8 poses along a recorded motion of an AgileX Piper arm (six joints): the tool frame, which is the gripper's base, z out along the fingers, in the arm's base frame.
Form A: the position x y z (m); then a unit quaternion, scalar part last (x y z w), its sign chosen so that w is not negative.
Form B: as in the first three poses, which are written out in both.
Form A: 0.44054 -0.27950 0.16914 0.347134 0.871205 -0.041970 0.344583
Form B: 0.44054 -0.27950 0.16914 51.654 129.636 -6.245
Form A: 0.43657 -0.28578 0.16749 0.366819 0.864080 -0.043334 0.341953
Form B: 0.43657 -0.28578 0.16749 54.652 128.739 -6.456
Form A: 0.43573 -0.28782 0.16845 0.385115 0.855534 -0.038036 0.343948
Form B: 0.43573 -0.28782 0.16845 57.323 127.343 -5.662
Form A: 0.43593 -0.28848 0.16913 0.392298 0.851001 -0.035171 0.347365
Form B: 0.43593 -0.28848 0.16913 58.296 126.460 -5.226
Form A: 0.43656 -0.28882 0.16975 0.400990 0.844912 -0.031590 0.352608
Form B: 0.43656 -0.28882 0.16975 59.437 125.238 -4.682
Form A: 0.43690 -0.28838 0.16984 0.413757 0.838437 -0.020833 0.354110
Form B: 0.43690 -0.28838 0.16984 61.286 124.189 -3.086
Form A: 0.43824 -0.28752 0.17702 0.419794 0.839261 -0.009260 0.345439
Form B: 0.43824 -0.28752 0.17702 62.440 124.831 -1.377
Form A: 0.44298 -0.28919 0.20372 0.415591 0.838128 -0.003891 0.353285
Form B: 0.44298 -0.28919 0.20372 61.582 124.192 -0.577
